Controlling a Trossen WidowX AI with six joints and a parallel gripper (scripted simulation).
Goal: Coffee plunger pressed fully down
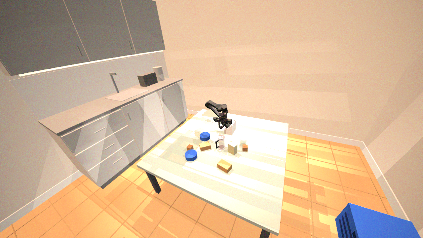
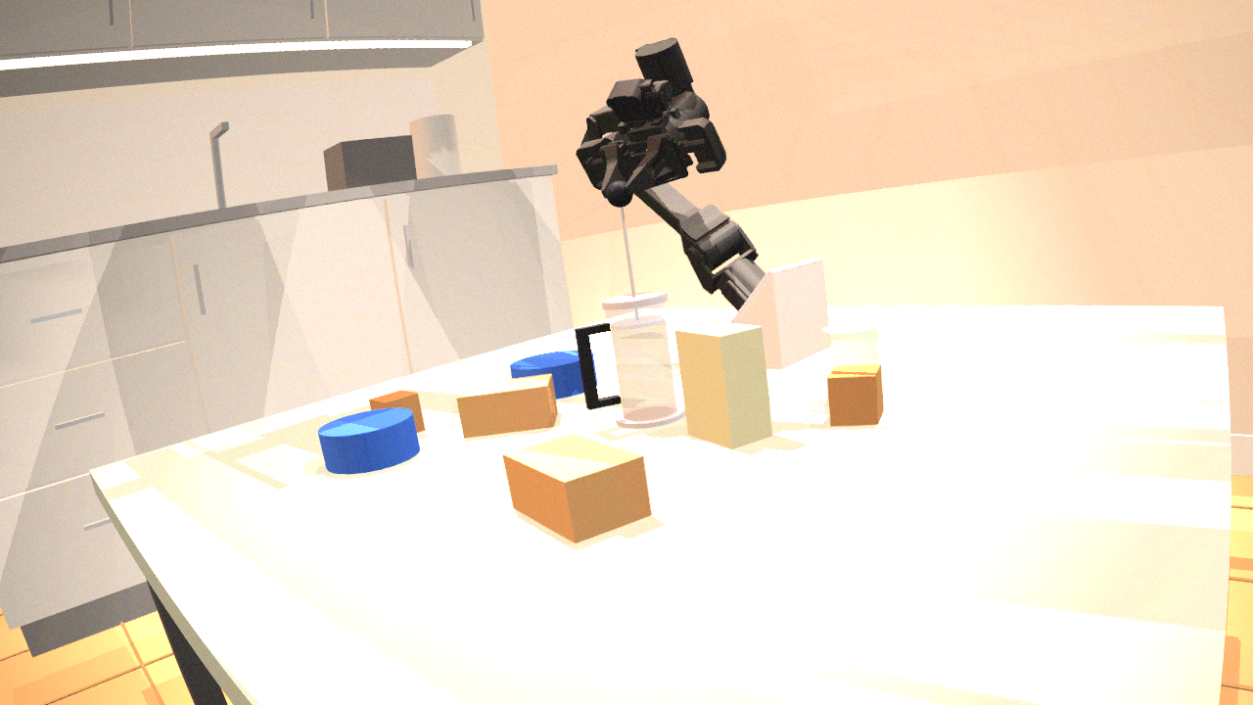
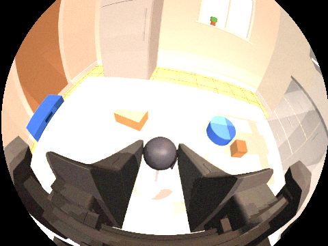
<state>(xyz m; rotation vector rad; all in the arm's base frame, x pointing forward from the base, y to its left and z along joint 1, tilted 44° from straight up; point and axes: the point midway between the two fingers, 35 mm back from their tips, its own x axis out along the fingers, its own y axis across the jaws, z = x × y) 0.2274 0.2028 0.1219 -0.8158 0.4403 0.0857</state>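
The glass coffee press is 10 mm ahead of my gripper tip, 10 mm to the right of it and 130 mm below it. Also, from my gripper tip: cream block 130 mm to the left, 200 mm below.
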